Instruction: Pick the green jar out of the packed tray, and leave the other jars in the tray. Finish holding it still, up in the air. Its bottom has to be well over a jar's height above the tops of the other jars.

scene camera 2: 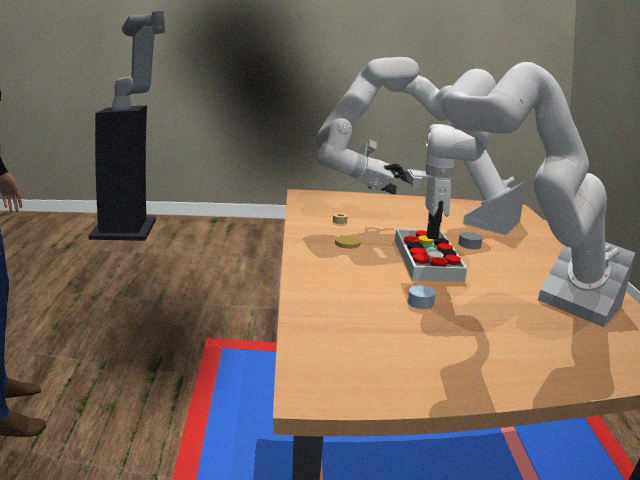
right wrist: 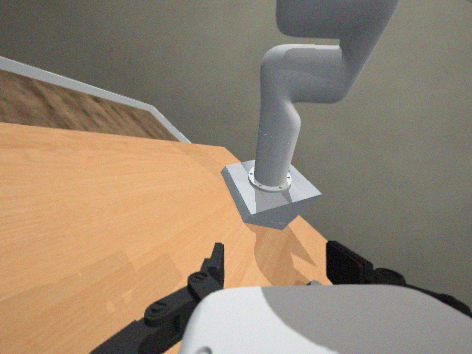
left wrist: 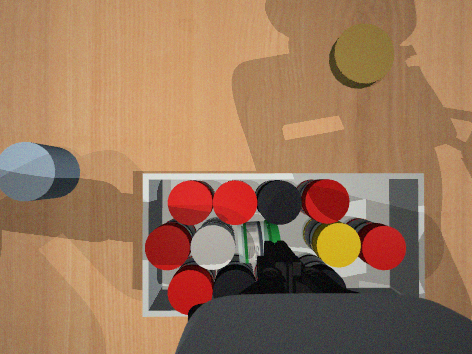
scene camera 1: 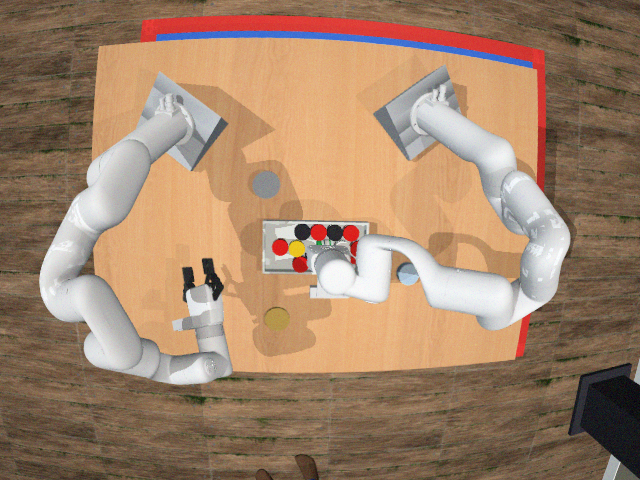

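Seen in the pictures: left gripper, fingertip midpoint: [scene camera 2: 432, 238] [left wrist: 273, 258]; right gripper, fingertip midpoint: [scene camera 2: 403, 185] [right wrist: 274, 259] [scene camera 1: 196, 262]; left arm's base, link origin: [scene camera 2: 589, 270] [scene camera 1: 427, 113]; right arm's base, link origin: [scene camera 2: 496, 197] [right wrist: 269, 178] [scene camera 1: 174, 122].
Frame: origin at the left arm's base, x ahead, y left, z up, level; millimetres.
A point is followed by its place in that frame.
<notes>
The green jar [scene camera 1: 319, 242] @[y -280, x 360, z -54 mm] [scene camera 2: 430, 248] @[y -260, x 382, z -49 mm] [left wrist: 253, 237] @[y -258, x 386, z -51 mm] lies on its side in the middle row of the tray [scene camera 1: 264, 258] @[y -428, x 405, z -56 mm] [scene camera 2: 439, 274] @[y -147, x 381, z -75 mm] [left wrist: 421, 225] @[y -430, x 393, z -56 mm]; its green cap points right in the left wrist view, and its lower part is hidden there. A white-lidded jar [left wrist: 212, 245] @[y -218, x 380, z -49 mm] is at one end of it; a yellow-lidded jar [left wrist: 338, 245] @[y -341, x 377, z -49 mm] stands across a gap beyond the cap. My left gripper [scene camera 2: 433, 236] @[y -271, x 377, z -24 mm] [left wrist: 273, 258] @[y -271, x 377, z -24 mm] points down, shut and empty, its fingertips beside the cap near lid level. My right gripper [scene camera 1: 197, 265] @[y -600, x 399, z 35 mm] [right wrist: 274, 259] @[y -600, x 399, z 35 mm] is open and empty, away from the tray.
Several red-lidded and black-lidded jars surround the green jar in rows. A light blue cylinder [scene camera 1: 408, 273] @[y -24, x 451, z -64 mm] [scene camera 2: 421, 297] @[y 8, x 463, z -66 mm] [left wrist: 27, 171] @[y -24, x 454, z -64 mm], a gold disc [scene camera 1: 277, 318] @[y -394, x 585, z -82 mm] [scene camera 2: 347, 241] @[y -383, x 591, z -82 mm] [left wrist: 364, 54] @[y -395, x 587, z -82 mm] and a grey disc [scene camera 1: 266, 184] @[y -424, x 206, z -64 mm] [scene camera 2: 470, 240] @[y -389, x 220, z -67 mm] stand around the tray. A small ring-shaped piece [scene camera 2: 340, 219] @[y -571, x 595, z -79 mm] stands near the table's far edge in scene camera 2.
</notes>
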